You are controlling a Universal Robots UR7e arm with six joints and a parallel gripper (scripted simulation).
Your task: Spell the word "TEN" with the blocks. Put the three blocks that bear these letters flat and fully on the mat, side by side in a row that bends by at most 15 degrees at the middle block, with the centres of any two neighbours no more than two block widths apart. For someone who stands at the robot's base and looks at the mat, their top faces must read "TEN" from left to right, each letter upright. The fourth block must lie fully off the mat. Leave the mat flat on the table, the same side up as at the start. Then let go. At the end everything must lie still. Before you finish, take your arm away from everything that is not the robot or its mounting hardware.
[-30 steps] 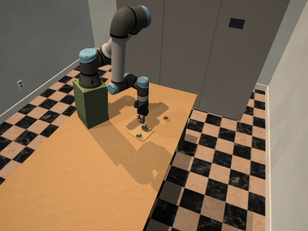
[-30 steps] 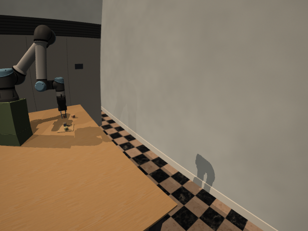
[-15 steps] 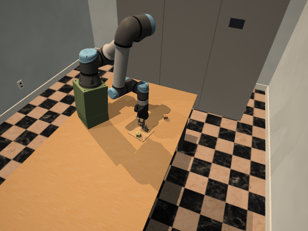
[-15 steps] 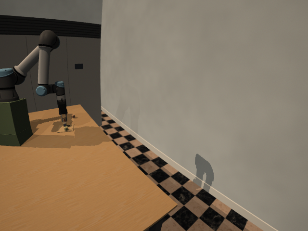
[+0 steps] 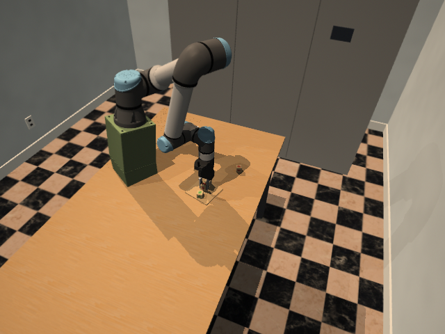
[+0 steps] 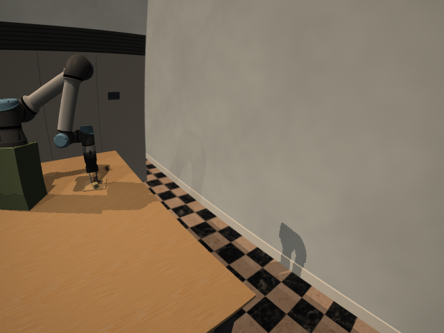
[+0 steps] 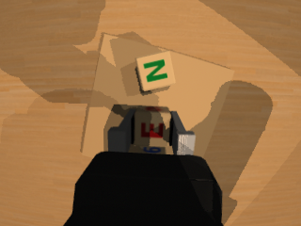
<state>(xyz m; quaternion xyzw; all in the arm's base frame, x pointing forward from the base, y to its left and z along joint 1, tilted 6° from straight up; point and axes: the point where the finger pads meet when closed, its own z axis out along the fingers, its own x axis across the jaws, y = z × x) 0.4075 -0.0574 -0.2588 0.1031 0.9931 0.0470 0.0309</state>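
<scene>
Now: the mat 4 cm below my hand.
</scene>
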